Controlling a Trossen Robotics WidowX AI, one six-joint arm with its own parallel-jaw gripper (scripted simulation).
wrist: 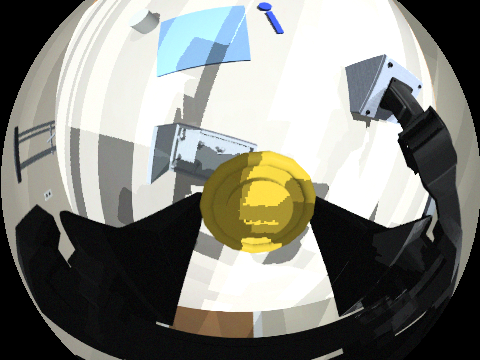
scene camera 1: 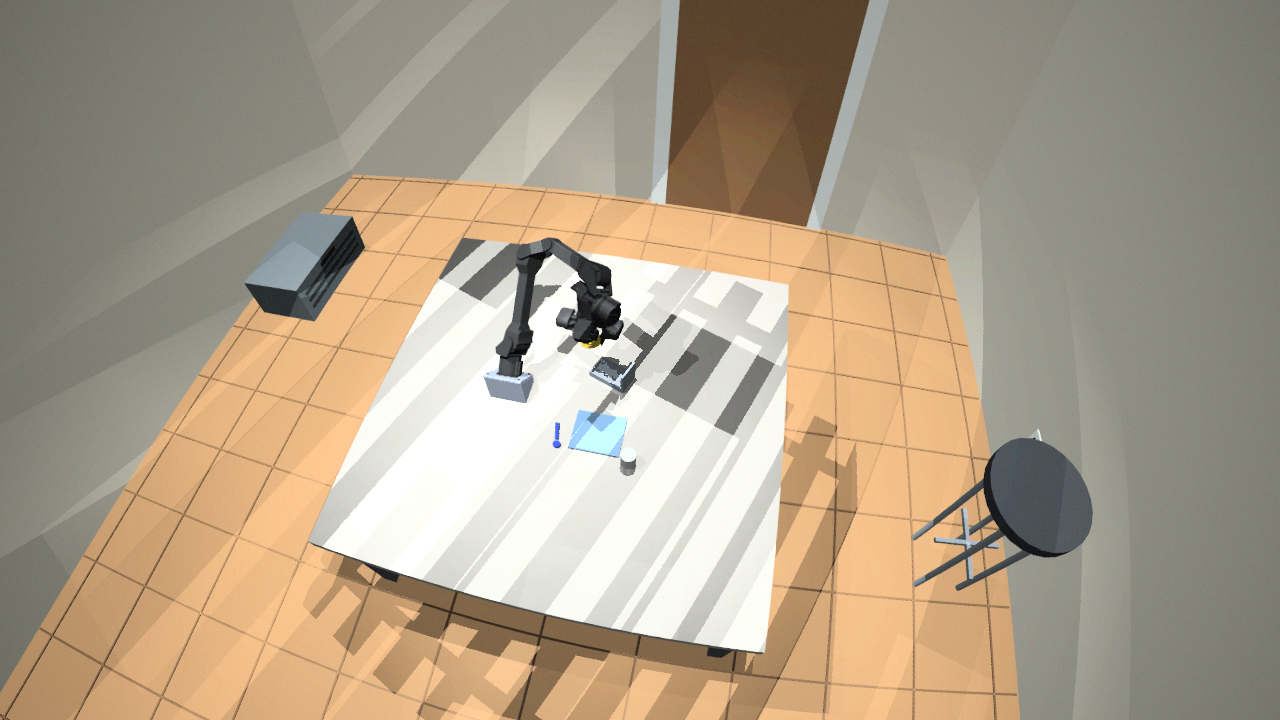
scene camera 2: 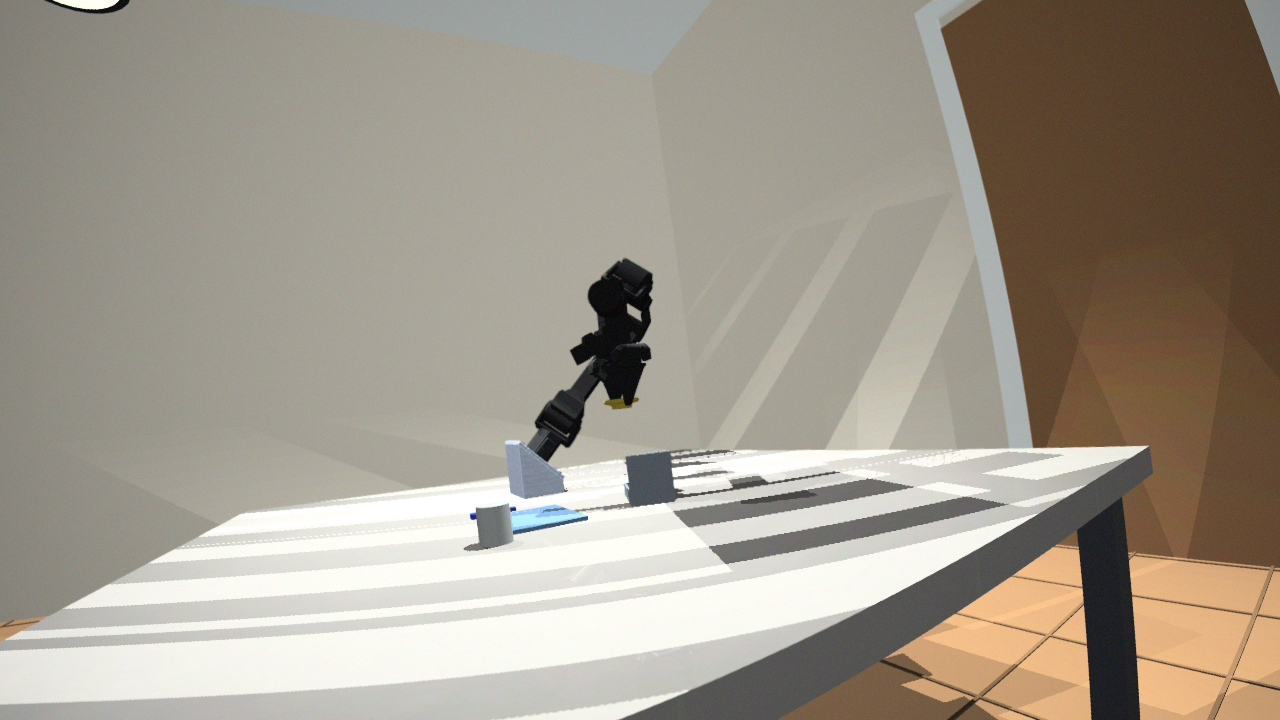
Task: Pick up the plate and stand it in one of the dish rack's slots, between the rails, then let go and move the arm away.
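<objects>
There is a yellow plate (wrist: 258,201) here, and my gripper (scene camera 2: 622,407) carries the yellow plate.
</objects>
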